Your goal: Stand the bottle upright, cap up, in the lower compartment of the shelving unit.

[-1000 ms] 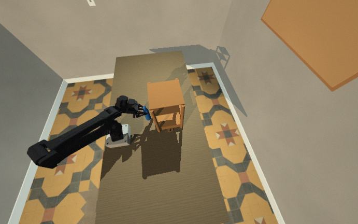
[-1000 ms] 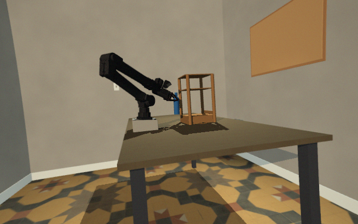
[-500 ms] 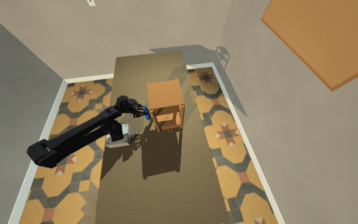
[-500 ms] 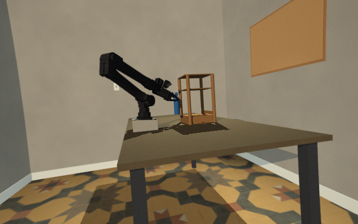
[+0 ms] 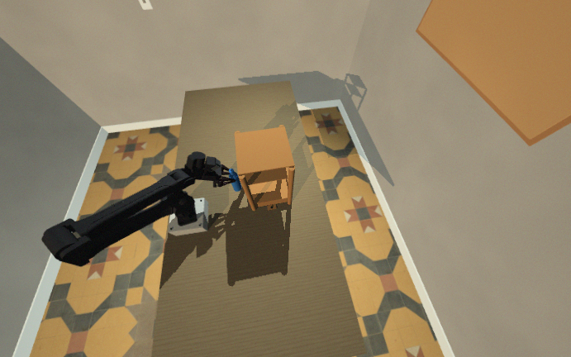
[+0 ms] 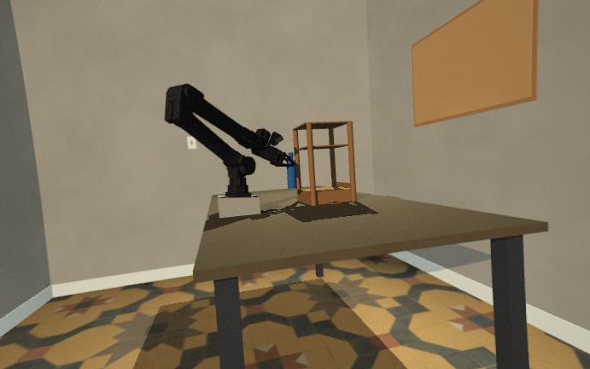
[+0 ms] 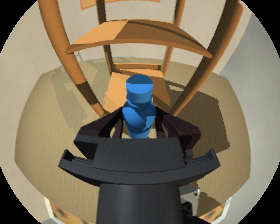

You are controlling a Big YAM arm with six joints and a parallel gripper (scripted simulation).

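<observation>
My gripper is now 160 mm short of the wooden shelving unit and 20 mm to the left of it. Round my hand: blue bottle: right at my hand.
</observation>
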